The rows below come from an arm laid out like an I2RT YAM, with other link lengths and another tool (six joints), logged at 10 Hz.
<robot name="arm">
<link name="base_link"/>
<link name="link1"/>
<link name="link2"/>
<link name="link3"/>
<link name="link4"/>
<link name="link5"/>
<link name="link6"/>
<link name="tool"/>
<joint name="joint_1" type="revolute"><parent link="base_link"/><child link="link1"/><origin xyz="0 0 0.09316" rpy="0 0 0"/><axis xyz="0 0 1"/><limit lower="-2.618" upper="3.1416"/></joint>
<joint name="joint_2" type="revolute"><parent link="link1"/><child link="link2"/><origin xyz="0.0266 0.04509 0.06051" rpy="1.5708 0 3.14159"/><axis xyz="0 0 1"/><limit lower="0" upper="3.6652"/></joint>
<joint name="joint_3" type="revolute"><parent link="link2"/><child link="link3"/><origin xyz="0.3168 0 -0.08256" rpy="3.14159 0 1.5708"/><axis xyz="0 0 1"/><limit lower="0" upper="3.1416"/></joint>
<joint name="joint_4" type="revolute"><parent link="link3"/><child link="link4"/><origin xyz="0.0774 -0.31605 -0.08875" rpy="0 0 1.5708"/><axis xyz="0 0 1"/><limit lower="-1.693" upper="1.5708"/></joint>
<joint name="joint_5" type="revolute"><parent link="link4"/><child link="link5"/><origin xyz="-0.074 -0.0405 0.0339" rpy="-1.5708 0 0"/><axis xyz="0 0 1"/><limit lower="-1.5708" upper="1.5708"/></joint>
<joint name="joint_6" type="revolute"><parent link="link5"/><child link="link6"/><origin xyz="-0.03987 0 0.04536" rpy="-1.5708 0 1.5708"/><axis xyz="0 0 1"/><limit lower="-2.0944" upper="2.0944"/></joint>
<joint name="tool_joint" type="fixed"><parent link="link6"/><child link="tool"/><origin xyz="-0.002 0.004 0.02" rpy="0.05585 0 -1.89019"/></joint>
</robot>
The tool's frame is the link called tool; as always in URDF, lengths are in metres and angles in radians.
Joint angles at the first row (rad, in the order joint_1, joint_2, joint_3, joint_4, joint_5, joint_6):
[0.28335 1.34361 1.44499 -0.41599 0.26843 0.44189]
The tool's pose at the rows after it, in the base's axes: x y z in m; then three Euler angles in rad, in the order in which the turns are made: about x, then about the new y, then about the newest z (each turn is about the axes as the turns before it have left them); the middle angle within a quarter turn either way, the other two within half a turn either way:
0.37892 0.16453 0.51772 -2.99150 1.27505 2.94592
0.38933 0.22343 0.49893 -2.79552 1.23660 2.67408
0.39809 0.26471 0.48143 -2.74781 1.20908 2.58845
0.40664 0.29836 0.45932 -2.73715 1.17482 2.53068
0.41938 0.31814 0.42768 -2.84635 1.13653 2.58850
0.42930 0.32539 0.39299 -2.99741 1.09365 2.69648
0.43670 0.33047 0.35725 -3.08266 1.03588 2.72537
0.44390 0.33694 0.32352 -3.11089 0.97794 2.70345
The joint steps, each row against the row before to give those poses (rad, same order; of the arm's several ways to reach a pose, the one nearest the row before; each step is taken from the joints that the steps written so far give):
[0.13492 0.07195 0.01832 0.05998 0.03207 -0.05054]
[0.11519 0.10427 0.04444 0.02919 0.03842 -0.03996]
[0.06924 0.08903 0.04295 0.01842 0.03685 -0.00774]
[0.04759 0.08285 0.03384 0.01071 0.02149 -0.01530]
[0.01850 0.07823 0.01538 -0.00448 0.03213 -0.00468]
[0.00309 0.05684 -0.01218 -0.01073 0.03985 0.01219]
[0.00000 0.05215 -0.01845 -0.01076 0.01243 -0.00449]
[0.00000 0.05678 -0.00769 -0.00460 -0.01068 -0.01075]

